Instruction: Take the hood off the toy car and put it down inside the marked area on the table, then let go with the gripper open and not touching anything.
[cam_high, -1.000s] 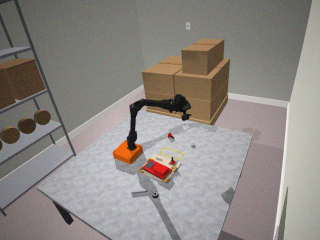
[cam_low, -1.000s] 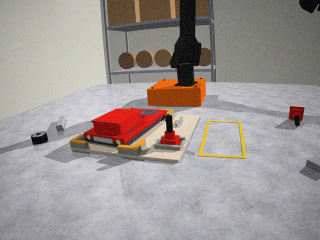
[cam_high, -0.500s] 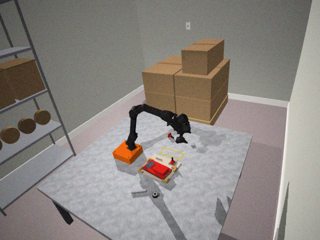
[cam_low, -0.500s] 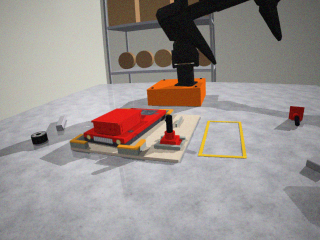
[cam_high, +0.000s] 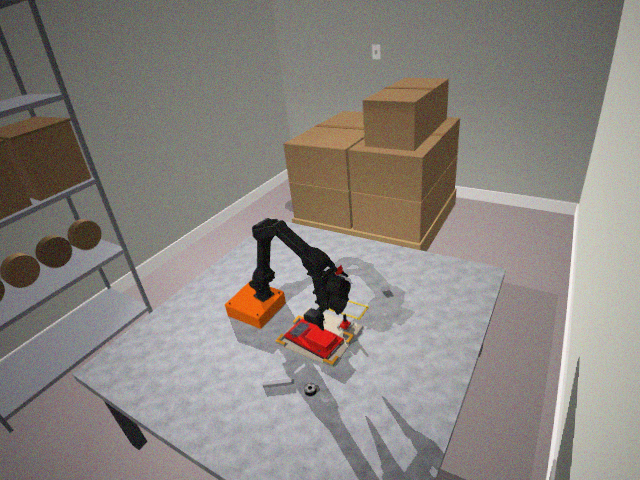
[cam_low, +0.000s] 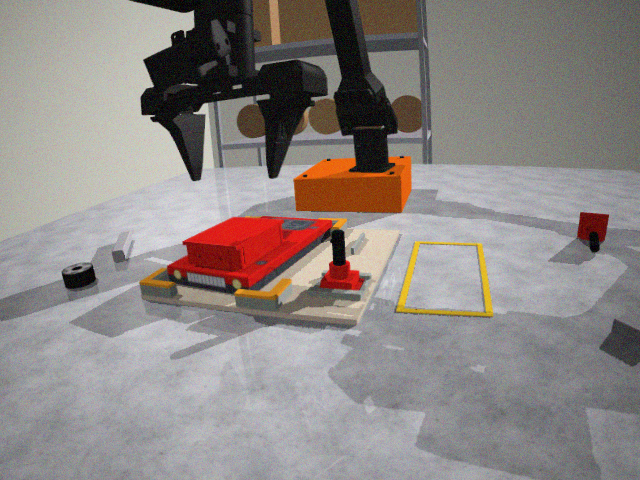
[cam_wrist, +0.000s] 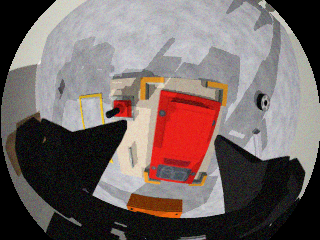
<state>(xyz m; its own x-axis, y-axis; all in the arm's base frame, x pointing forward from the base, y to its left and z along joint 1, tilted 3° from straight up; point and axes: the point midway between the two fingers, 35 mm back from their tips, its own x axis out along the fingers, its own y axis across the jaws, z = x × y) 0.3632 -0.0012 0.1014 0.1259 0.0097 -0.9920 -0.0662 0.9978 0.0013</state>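
The hood lies 70 mm below my gripper tip, 30 mm to the right of it and 30 mm behind it. Round my gripper tip: black wheel: 200 mm to the right, 100 mm below, 70 mm ahead.
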